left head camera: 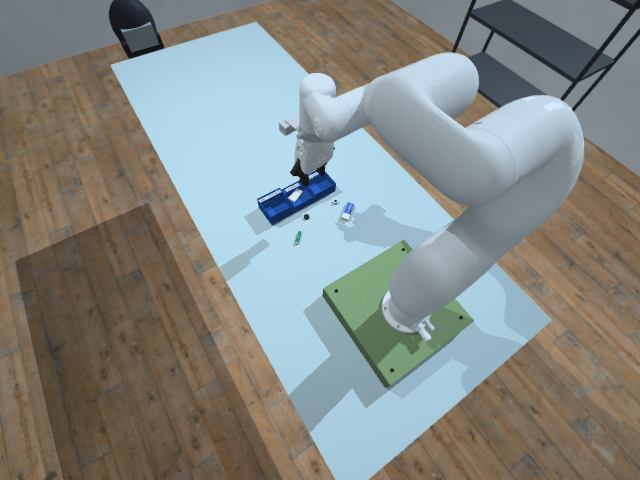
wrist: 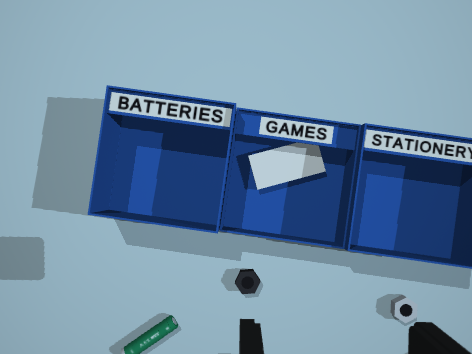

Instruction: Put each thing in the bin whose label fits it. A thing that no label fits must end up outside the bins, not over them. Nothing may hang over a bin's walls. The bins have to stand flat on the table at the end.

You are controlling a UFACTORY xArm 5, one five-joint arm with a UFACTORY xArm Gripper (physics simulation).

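Frame: origin at the arm's base, x ahead, y right, z down, level; centimetres.
Seen in the pictures: gripper, fingertip midpoint: (left head camera: 311, 178).
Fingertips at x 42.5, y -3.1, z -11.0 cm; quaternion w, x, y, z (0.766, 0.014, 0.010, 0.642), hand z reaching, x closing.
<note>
Pixels of each thing's middle, then the offset from my fingertips to it. "spot": a spot on its surface instead. Level surfaces: height alone.
- STATIONERY at a spot on its surface: (wrist: 425, 210) (left head camera: 324, 186) spot: dx +6.2, dy +9.1, dz +15.9 cm
- white rectangular block at the middle of its body: (wrist: 286, 163) (left head camera: 295, 195) dx +7.6, dy -1.4, dz +15.6 cm
- green battery at the middle of its body: (wrist: 149, 338) (left head camera: 298, 237) dx -6.7, dy -8.8, dz +16.1 cm
- black hex nut at the middle of its body: (wrist: 247, 281) (left head camera: 306, 216) dx -1.3, dy -2.6, dz +16.2 cm
- silver hex nut at the middle of its body: (wrist: 403, 308) (left head camera: 335, 201) dx -1.1, dy +8.9, dz +16.2 cm
- blue-and-white eraser at the middle of its body: (left head camera: 347, 211) dx -6.6, dy +10.1, dz +16.0 cm
- pale blue table top at its surface level: dz +16.7 cm
Three blue bins stand in a row: BATTERIES (left head camera: 277, 209) (wrist: 190, 175), GAMES (wrist: 310, 215) and STATIONERY (left head camera: 323, 184) (wrist: 425, 210). A white rectangular block (left head camera: 295, 195) (wrist: 280, 167) lies askew inside the GAMES bin, near its label. A green battery (left head camera: 297, 237) (wrist: 151, 336), a black hex nut (left head camera: 306, 217) (wrist: 248, 281), a silver hex nut (left head camera: 335, 202) (wrist: 403, 311) and a blue-and-white eraser (left head camera: 347, 211) lie on the table outside the bins. My gripper (left head camera: 313, 176) (wrist: 335, 336) is open and empty, above the bin row in the head view.
The green base plate (left head camera: 356, 304) of the arm stands on the pale blue table top (left head camera: 206, 129), toward the near end. A dark shelf unit (left head camera: 594, 69) and a dark bin-like object (left head camera: 129, 18) stand beyond the table edges.
</note>
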